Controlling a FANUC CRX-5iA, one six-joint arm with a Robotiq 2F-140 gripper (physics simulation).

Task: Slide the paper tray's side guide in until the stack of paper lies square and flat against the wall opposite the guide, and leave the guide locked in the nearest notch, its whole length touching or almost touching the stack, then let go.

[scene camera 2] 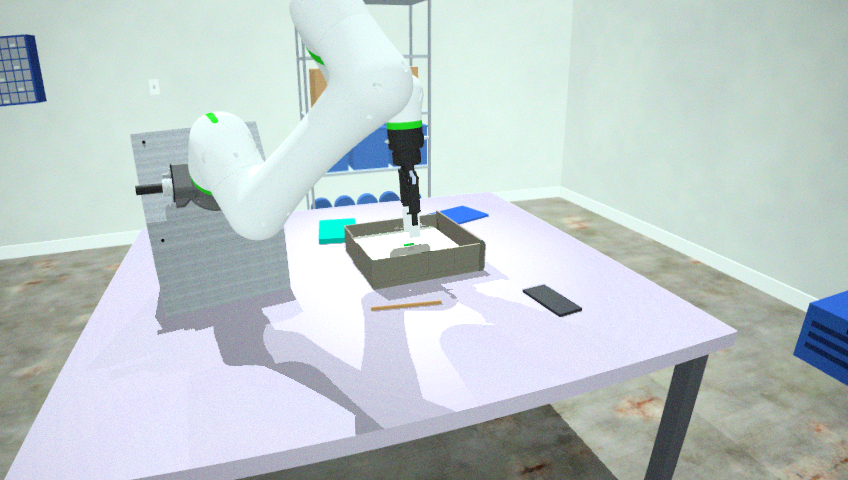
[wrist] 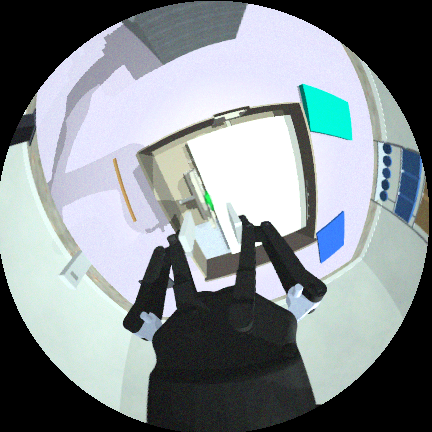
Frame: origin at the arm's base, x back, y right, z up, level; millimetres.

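Seen in the pictures: gripper, fingertip midpoint: [scene camera 2: 412, 233] [wrist: 209, 215].
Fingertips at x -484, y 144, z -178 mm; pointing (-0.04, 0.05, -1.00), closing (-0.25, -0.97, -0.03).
Offsets run from my fingertips to a thing's top centre. "pt": to the spot under its first point.
The paper tray {dx -32, dy -69, dz -16 mm} [scene camera 2: 428, 266] [wrist: 311, 190] has upright brown walls. The white paper stack {dx -32, dy -108, dz -70 mm} [scene camera 2: 437, 236] [wrist: 255, 170] lies in it, its long edge beside the guide. In the wrist view, a narrow pale strip shows between the stack's white top and the wall opposite the guide; I cannot tell whether it is a gap. The side guide {dx +9, dy -3, dz -29 mm} [scene camera 2: 409, 251] [wrist: 199, 187], grey-beige with a green part {pt dx +10, dy -4, dz -32 mm} [scene camera 2: 408, 244] [wrist: 209, 200], stands along the stack's left edge in the wrist view. My gripper [scene camera 2: 411, 230] [wrist: 209, 215] is open and empty, its pads apart near the guide's lower end; contact is unclear.
A wooden stick {dx +119, dy +183, dz -105 mm} [scene camera 2: 406, 306] [wrist: 123, 190] lies outside the tray near the guide side. A teal block {dx +71, dy -410, dz -94 mm} [scene camera 2: 337, 230] [wrist: 327, 112] and a blue flat piece {dx -379, dy -351, dz -104 mm} [scene camera 2: 465, 214] [wrist: 331, 237] lie beyond the tray. A black slab {dx -207, dy +345, dz -104 mm} [scene camera 2: 551, 300] lies at the right.
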